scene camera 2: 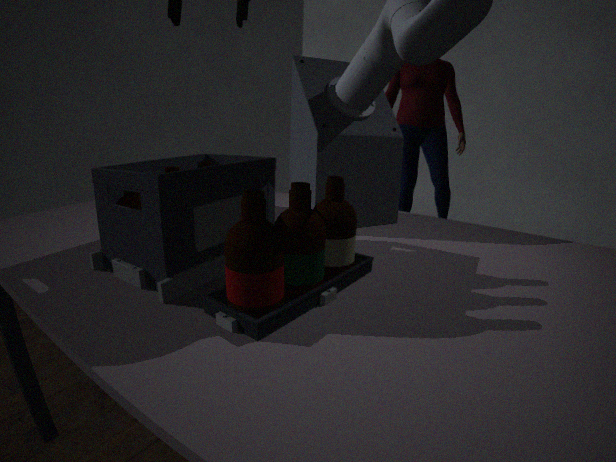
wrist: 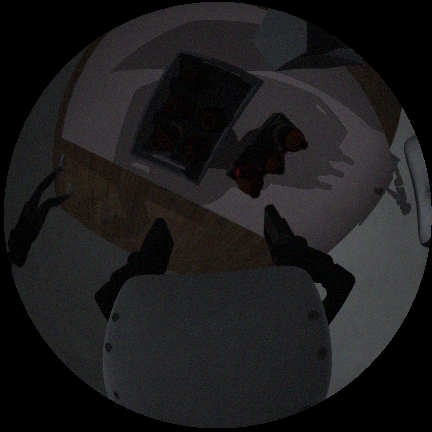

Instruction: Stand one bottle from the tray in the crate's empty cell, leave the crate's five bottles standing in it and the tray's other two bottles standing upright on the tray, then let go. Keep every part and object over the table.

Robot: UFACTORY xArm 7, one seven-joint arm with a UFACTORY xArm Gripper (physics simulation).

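Frame: origin at the arm's base, x down, y left, z ahead, level; metres.
Seen in the pictures: gripper, fingertip midpoint: [scene camera 2: 207,23] [wrist: 214,225]; arm's base at its link origin: [scene camera 2: 350,98].
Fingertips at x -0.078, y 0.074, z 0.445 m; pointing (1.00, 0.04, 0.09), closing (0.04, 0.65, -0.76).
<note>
Pixels of each thing's top centre, then the offset from my fingertips to it. "*": a spot on its surface instead. Level surfaces: height alone.
- dark crate at its top centre: [scene camera 2: 187,161] [wrist: 186,112] dx +0.209, dy -0.112, dz -0.031 m
- low tray at a spot on its surface: [scene camera 2: 295,307] * dx +0.368, dy +0.175, dz -0.010 m
- red-labelled bottle at its top centre: [scene camera 2: 253,191] [wrist: 254,193] dx +0.225, dy +0.127, dz +0.015 m
- green-labelled bottle at its top centre: [scene camera 2: 300,183] [wrist: 279,169] dx +0.225, dy +0.122, dz -0.071 m
- cream-labelled bottle at its top centre: [scene camera 2: 335,177] [wrist: 303,144] dx +0.225, dy +0.113, dz -0.158 m
- table at its surface level: dx +0.384 m
The dark crate [scene camera 2: 125,235] [wrist: 231,129] stands upright; in the wrist view several bottle tops show in it, and the cell toward its upper right corner looks empty. The low tray [scene camera 2: 295,307] [wrist: 257,143] lies beside it with three brown bottles standing upright: a red-labelled bottle [scene camera 2: 255,285] [wrist: 250,180] at the near end, a green-labelled bottle [scene camera 2: 305,265] [wrist: 274,162] in the middle and a cream-labelled bottle [scene camera 2: 340,250] [wrist: 294,139] at the far end. My gripper [scene camera 2: 208,22] [wrist: 214,225] is open and empty, high above the crate's level.
A large grey box-like block [scene camera 2: 357,175] stands behind the tray, with a white arm section [scene camera 2: 370,70] above it. A person in a red top [scene camera 2: 425,100] stands beyond the table [scene camera 2: 400,390]. Small pale blocks sit against the tray and crate edges. The scene is dim.
</note>
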